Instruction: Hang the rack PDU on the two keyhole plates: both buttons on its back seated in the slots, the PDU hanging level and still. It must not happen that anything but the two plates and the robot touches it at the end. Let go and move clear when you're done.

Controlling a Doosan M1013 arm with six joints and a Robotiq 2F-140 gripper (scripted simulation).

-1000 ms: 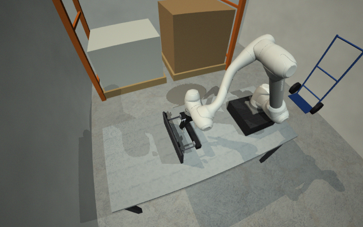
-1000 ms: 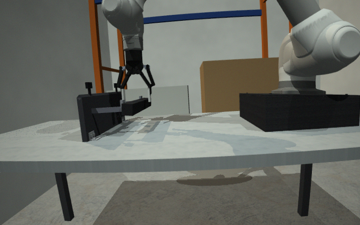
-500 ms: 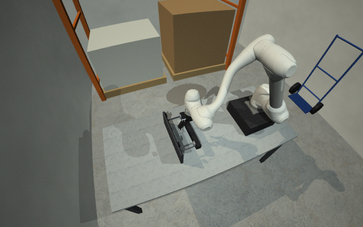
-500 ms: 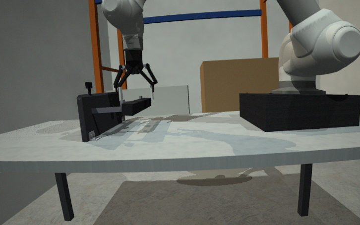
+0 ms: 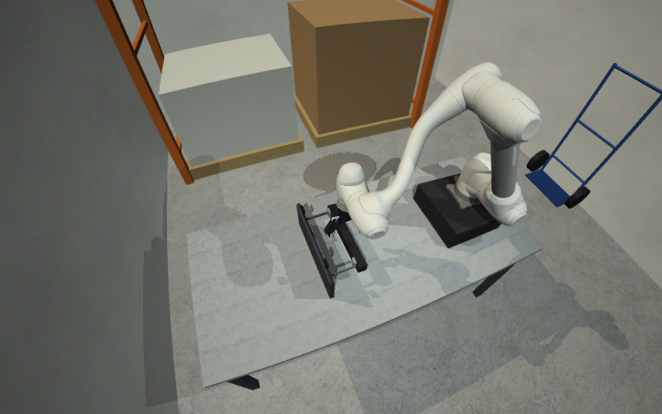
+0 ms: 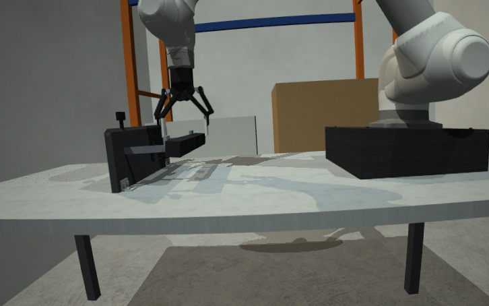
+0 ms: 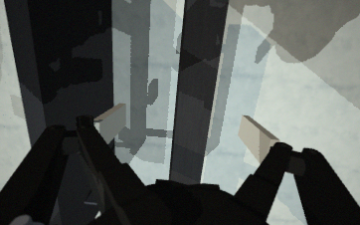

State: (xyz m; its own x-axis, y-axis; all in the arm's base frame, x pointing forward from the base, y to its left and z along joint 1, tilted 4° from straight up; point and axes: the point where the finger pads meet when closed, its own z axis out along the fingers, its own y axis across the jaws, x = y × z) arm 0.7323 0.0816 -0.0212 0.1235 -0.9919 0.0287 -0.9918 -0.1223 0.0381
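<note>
The rack PDU is 1 cm ahead of my hand and 3 cm below it. Also, from my hand: mounting board 15 cm ahead, 1 cm to the left, 6 cm below.
</note>
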